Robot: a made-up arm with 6 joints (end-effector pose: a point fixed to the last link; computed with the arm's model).
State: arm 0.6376 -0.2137 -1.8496 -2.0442 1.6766 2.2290
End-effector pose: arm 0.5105 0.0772 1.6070 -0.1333 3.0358 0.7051
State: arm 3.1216 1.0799 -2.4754 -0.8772 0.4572 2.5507
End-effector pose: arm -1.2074 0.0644 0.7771 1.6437 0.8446 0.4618
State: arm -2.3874 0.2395 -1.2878 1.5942 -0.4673 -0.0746
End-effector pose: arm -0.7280 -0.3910 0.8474 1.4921 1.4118 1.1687
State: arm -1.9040 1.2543 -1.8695 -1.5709 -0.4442 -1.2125
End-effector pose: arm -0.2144 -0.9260 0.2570 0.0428 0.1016 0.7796
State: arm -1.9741 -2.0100 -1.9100 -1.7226 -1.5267 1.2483
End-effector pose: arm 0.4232 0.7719 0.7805 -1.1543 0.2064 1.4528
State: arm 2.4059 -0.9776 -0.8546 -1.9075 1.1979 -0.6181
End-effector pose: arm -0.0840 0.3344 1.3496 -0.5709 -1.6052 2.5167
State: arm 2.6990 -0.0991 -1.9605 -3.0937 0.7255 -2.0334
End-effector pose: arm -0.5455 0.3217 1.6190 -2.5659 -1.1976 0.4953
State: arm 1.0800 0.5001 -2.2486 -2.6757 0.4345 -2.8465
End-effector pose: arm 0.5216 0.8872 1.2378 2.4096 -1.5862 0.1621
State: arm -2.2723 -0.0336 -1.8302 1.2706 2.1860 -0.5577
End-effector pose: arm -0.2488 -0.5104 1.3132 1.0393 -1.7401 -0.7827
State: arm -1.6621 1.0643 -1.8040 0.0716 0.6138 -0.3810
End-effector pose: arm -0.1663 -0.9905 0.3010 0.3214 -0.8802 -1.3917
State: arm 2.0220 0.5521 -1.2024 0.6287 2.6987 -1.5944
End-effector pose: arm -0.2767 0.4710 0.6014 -0.1888 -3.1075 -0.4038
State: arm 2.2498 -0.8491 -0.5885 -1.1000 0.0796 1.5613
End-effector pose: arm -0.2817 0.3325 1.0668 2.3020 0.0883 1.2058
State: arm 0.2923 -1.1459 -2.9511 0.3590 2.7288 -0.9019
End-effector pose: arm -0.7019 -0.2141 1.2185 0.2777 -1.0444 1.6995
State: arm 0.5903 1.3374 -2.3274 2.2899 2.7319 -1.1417
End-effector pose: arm 0.7409 0.6317 0.6225 -2.3706 -0.7465 -0.4654
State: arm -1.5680 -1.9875 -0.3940 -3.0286 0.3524 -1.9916
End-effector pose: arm -0.0403 0.0338 1.1370 0.2366 2.8788 -0.5102
